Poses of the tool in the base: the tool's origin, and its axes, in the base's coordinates. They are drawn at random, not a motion.
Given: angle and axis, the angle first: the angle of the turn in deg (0 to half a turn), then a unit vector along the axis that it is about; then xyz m.
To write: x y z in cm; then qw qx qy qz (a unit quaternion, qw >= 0). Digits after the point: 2 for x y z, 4 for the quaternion.
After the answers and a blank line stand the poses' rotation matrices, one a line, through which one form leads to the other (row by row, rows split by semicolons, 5 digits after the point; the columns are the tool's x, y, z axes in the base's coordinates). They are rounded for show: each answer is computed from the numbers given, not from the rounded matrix.
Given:
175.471 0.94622 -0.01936 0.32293 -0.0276 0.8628 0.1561
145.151 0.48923 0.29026 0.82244 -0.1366 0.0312 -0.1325
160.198 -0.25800 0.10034 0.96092 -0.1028 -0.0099 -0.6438
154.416 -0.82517 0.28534 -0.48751 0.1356 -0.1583 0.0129
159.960 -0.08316 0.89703 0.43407 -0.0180 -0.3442 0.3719
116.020 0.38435 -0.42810 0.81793 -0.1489 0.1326 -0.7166
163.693 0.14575 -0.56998 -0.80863 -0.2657 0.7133 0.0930
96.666 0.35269 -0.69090 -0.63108 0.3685 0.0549 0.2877
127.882 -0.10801 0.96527 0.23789 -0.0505 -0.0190 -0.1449
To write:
-2.76 86.28 15.61 0.0395 0.9455 -0.0193 0.3227
-13.66 3.12 -13.25 0.2994 0.4668 0.2769 0.7847
-10.28 -0.99 -64.38 0.1719 -0.2542 0.0988 0.9466
13.56 -15.83 1.29 0.2214 -0.8047 0.2783 -0.4754
-1.80 -34.42 37.19 0.1740 -0.0819 0.8833 0.4275
-14.89 13.26 -71.66 0.5298 0.3260 -0.3631 0.6937
-26.57 71.33 9.30 0.1418 0.1443 -0.5642 -0.8005
36.85 5.49 28.77 0.6648 0.2635 -0.5161 -0.4714
-5.05 -1.90 -14.49 0.4393 -0.0970 0.8671 0.2137

0.79101 -0.06208 0.60865; -0.01108 -0.99613 -0.08720; 0.61171 0.06223 -0.78863
-0.38489 -0.21141 0.89842; 0.72849 -0.66727 0.15508; 0.56670 0.71418 0.41084
-0.81168 -0.37578 -0.44718; 0.27529 -0.92133 0.27454; -0.51517 0.09973 0.85127
0.39311 -0.23730 0.88834; -0.65835 -0.74710 0.09176; 0.64190 -0.62091 -0.44992
-0.92604 -0.29342 0.23738; 0.00407 0.62116 0.78367; -0.37740 0.72668 -0.57403
-0.22616 -0.97174 0.06757; 0.49830 -0.17502 -0.84915; 0.83699 -0.15837 0.52381
-0.91814 0.06424 -0.39101; -0.38986 -0.32309 0.86234; -0.07093 0.94419 0.32169
0.02275 0.35485 -0.93464; -0.89878 0.41667 0.13632; 0.43782 0.83694 0.32841
-0.59521 -0.35604 0.72039; 0.01948 0.88983 0.45588; -0.80334 0.28538 -0.52270

